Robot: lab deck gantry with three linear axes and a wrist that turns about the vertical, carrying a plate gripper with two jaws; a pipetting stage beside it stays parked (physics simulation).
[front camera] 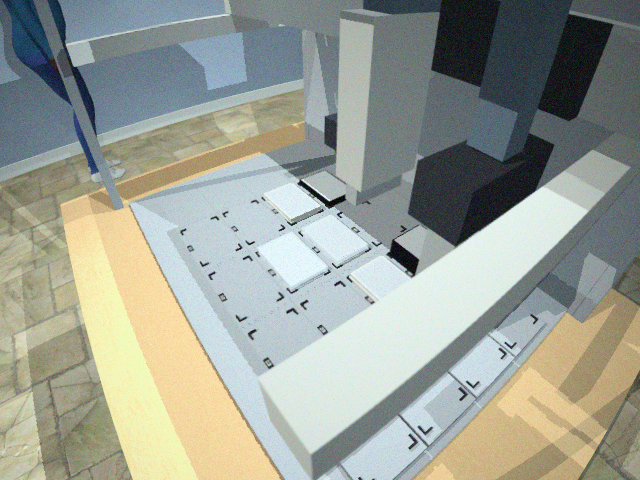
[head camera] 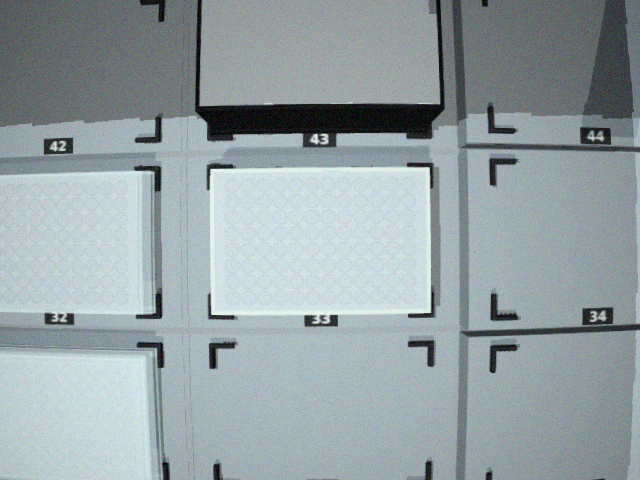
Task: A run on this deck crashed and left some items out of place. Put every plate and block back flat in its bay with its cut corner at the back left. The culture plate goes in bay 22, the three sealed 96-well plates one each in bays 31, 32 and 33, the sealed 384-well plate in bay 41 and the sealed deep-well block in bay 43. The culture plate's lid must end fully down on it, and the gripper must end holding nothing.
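Where they show: robot's base, origin of the base link: [front camera: 181, 232].
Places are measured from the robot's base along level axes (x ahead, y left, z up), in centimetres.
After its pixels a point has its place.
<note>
The deep-well block [front camera: 403, 250] @[z 3.7, x 36.2, y 32.3 cm] [head camera: 319, 56] @[z 4.2, x 39.2, y 34.9 cm], black with a pale seal, stands in bay 43. A sealed 96-well plate [front camera: 379, 277] @[z 1.4, x 37.1, y 25.2 cm] [head camera: 320, 240] @[z 1.4, x 39.2, y 25.7 cm] lies inside the corner marks of bay 33. Another 96-well plate [front camera: 336, 239] @[z 1.4, x 24.0, y 25.4 cm] [head camera: 67, 240] @[z 1.4, x 24.4, y 25.9 cm] lies in bay 32, and a third [front camera: 292, 200] @[z 1.4, x 6.9, y 25.7 cm] in bay 31. The black-edged 384-well plate [front camera: 324, 186] @[z 1.4, x 6.7, y 35.4 cm] is in bay 41. The pale culture plate [front camera: 292, 259] @[z 1.7, x 23.6, y 14.7 cm] [head camera: 72, 413] @[z 1.7, x 24.5, y 15.7 cm] is in bay 22; the lid's seating cannot be made out. Cut corners are not distinguishable. The gripper's dark housing hangs high near bays 33 and 43; its jaws cannot be made out.
The pale pipetting stage [front camera: 382, 98] stands behind the plates, near bay 42. A thick pale beam [front camera: 439, 330] @[z 40.0, x 63.0, y -2.4 cm] crosses the front camera view and hides part of the deck. Bay 34's number label [head camera: 597, 315] @[z 1.5, x 55.6, y 21.2 cm] shows at the right in the head view.
</note>
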